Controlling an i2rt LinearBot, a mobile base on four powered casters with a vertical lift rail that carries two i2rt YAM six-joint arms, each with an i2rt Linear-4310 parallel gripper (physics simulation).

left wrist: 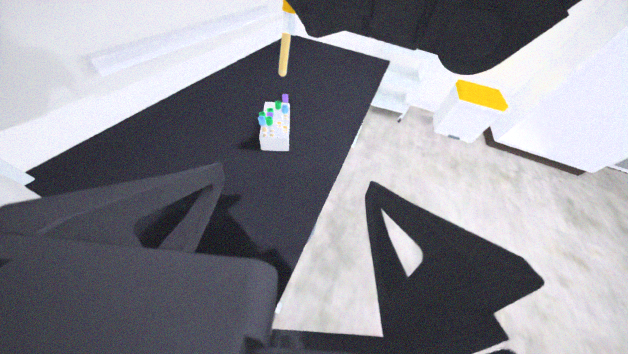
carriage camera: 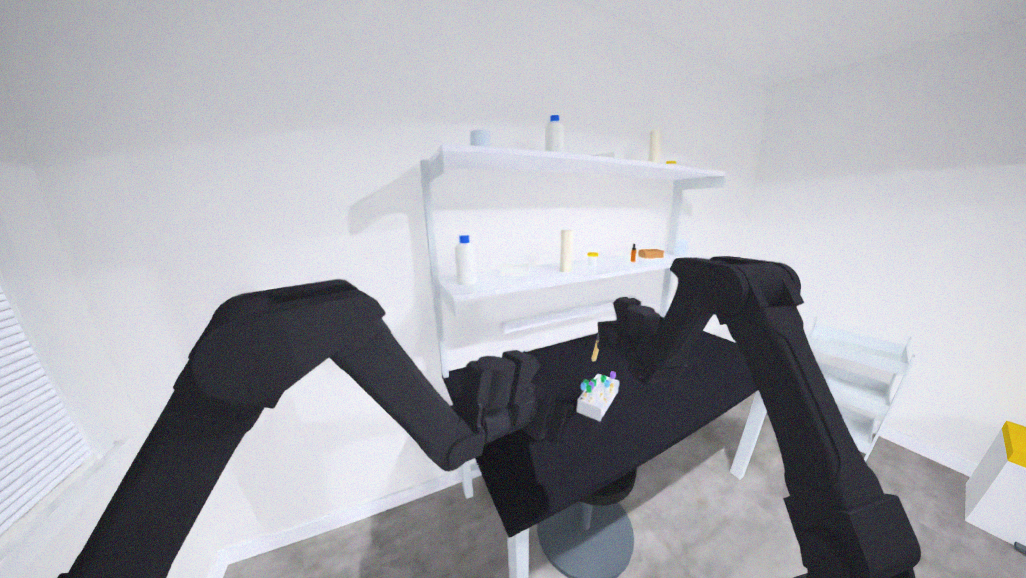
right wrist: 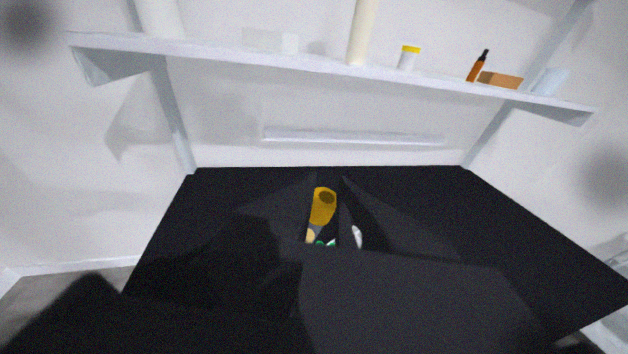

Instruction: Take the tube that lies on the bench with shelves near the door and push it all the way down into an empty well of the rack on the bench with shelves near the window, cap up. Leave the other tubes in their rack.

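Frame: origin at the left arm's base, x ahead, y left, z up, level; metres.
Seen in the pictures: left gripper, fingertip midpoint: (left wrist: pixel 297 180) (carriage camera: pixel 552 397); right gripper, fingertip midpoint: (carriage camera: pixel 601 323) (right wrist: pixel 327 181).
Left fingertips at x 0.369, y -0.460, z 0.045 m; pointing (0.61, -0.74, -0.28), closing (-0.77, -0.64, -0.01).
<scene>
Offsets run from my left fingertips to a thing's top centre. Level surfaces: height alone.
The tube with the yellow cap {0.220 m ahead, 0.185 m right, 0.047 m up} (carriage camera: pixel 595 350) (left wrist: pixel 284 54) (right wrist: pixel 322 207) hangs nearly upright, cap up, above the bench beyond the rack. My right gripper (carriage camera: pixel 603 333) (right wrist: pixel 327 181) is shut on it near the cap. The white rack {0.393 m ahead, 0.285 m right, 0.299 m down} (carriage camera: pixel 590 409) (left wrist: pixel 274 144) stands on the black bench {0.357 m down} (carriage camera: pixel 646 423) (left wrist: pixel 200 130) (right wrist: pixel 450 200), with several green, blue and purple capped tubes in it. Its near wells look empty in the left wrist view. My left gripper (carriage camera: pixel 558 420) (left wrist: pixel 297 180) is open and empty, above the near end of the bench. In the right wrist view the rack is mostly hidden behind the fingers.
Shelves (carriage camera: pixel 560 159) (right wrist: pixel 310 62) with bottles and jars stand over the bench's back edge. A stool (carriage camera: pixel 585 542) stands under the front edge. A pale cart (carriage camera: pixel 861 351) and a white bin with a yellow top (carriage camera: pixel 997 488) (left wrist: pixel 480 95) stand beyond the bench at the right.
</scene>
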